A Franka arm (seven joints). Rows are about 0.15 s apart.
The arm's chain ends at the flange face. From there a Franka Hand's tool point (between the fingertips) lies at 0.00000 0.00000 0.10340 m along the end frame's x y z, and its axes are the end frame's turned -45 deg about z.
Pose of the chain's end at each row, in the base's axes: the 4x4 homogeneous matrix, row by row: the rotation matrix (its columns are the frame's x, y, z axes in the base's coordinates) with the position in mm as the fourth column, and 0 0 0 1 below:
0.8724 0.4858 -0.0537 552.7; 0.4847 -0.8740 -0.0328 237.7; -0.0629 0.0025 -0.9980 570.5; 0 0 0 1
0.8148 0.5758 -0.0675 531.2; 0.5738 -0.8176 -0.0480 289.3; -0.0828 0.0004 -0.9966 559.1; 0 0 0 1
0.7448 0.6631 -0.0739 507.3; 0.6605 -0.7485 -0.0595 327.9; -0.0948 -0.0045 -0.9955 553.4; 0 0 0 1
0.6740 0.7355 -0.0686 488.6; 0.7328 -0.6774 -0.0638 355.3; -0.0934 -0.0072 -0.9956 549.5; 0 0 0 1
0.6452 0.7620 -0.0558 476.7; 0.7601 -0.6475 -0.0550 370.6; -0.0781 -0.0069 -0.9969 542.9; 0 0 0 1
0.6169 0.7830 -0.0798 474.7; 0.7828 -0.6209 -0.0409 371.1; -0.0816 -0.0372 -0.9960 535.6; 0 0 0 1
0.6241 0.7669 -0.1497 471.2; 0.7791 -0.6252 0.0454 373.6; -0.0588 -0.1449 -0.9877 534.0; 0 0 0 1
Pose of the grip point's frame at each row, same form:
0.2734 0.9604 -0.0537 547.1; 0.9607 -0.2753 -0.0328 234.3; -0.0462 -0.0427 -0.9980 467.3; 0 0 0 1
0.1690 0.9833 -0.0675 524.2; 0.9839 -0.1724 -0.0480 284.3; -0.0588 -0.0583 -0.9966 456.1; 0 0 0 1
0.0578 0.9955 -0.0739 499.7; 0.9963 -0.0622 -0.0595 321.7; -0.0639 -0.0702 -0.9955 450.5; 0 0 0 1
-0.0435 0.9967 -0.0686 481.5; 0.9972 0.0392 -0.0638 348.7; -0.0610 -0.0711 -0.9956 446.6; 0 0 0 1
-0.0826 0.9950 -0.0558 470.9; 0.9953 0.0796 -0.0550 364.9; -0.0503 -0.0601 -0.9969 439.8; 0 0 0 1
-0.1175 0.9899 -0.0798 466.4; 0.9926 0.1145 -0.0409 366.9; -0.0314 -0.0840 -0.9960 432.6; 0 0 0 1
-0.1010 0.9836 -0.1497 455.7; 0.9930 0.1088 0.0454 378.3; 0.0609 -0.1440 -0.9877 431.9; 0 0 0 1

